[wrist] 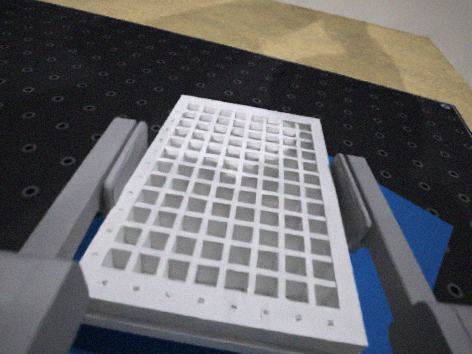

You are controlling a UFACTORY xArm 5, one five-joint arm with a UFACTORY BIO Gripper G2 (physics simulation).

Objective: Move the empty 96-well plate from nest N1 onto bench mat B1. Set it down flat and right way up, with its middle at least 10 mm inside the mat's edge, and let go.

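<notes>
The white 96-well plate is between the two grey fingers of my gripper, which is shut on its long sides. The plate is right way up, its wells open to the top and empty as far as they show. Blue bench mat B1 lies behind and below the plate; parts of it show at the right, at the lower left and under the near edge. In this view the far end of the plate overlaps the black board. The plate hides much of the mat, and the gap between them cannot be judged. Nest N1 does not show.
A black board with rows of small holes surrounds the mat. Its far edge runs slantwise across the top, with a corner at the right. Beyond it lies a yellowish table top with soft shadows, and a grey surface at the top right.
</notes>
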